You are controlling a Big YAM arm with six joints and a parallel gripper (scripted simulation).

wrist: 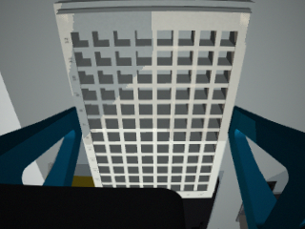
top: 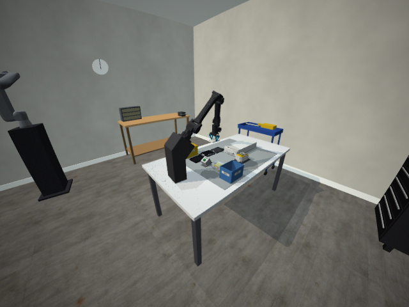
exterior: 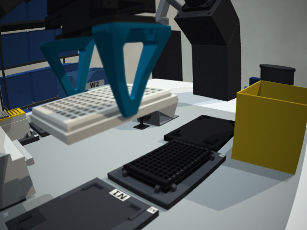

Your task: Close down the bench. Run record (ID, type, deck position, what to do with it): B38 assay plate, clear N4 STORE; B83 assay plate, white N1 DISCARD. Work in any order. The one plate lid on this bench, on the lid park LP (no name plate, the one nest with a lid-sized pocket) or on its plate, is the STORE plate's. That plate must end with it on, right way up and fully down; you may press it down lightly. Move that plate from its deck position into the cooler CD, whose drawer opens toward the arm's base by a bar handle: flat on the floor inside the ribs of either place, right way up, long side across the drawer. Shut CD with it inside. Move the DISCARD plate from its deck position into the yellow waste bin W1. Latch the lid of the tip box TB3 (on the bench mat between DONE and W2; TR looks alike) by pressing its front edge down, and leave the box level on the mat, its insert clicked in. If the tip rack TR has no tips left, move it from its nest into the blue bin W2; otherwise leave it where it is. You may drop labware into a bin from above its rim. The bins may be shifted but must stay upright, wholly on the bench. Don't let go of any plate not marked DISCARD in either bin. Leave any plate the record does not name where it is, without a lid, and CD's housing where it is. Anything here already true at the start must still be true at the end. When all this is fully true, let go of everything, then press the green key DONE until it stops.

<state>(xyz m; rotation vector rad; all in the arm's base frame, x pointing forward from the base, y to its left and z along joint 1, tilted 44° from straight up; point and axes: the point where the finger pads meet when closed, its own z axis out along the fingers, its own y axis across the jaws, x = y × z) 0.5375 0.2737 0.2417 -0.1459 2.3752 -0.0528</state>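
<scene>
My gripper is now 32 cm past the yellow bin W1, 11 cm above it and 8 cm to the right of it. The rest, counted from my hand: black plate (13 cm below, 13 cm behind, 3 cm to the right); white plate (right at my hand); nest N1 (14 cm below, 5 cm ahead, 1 cm to the right).
</scene>
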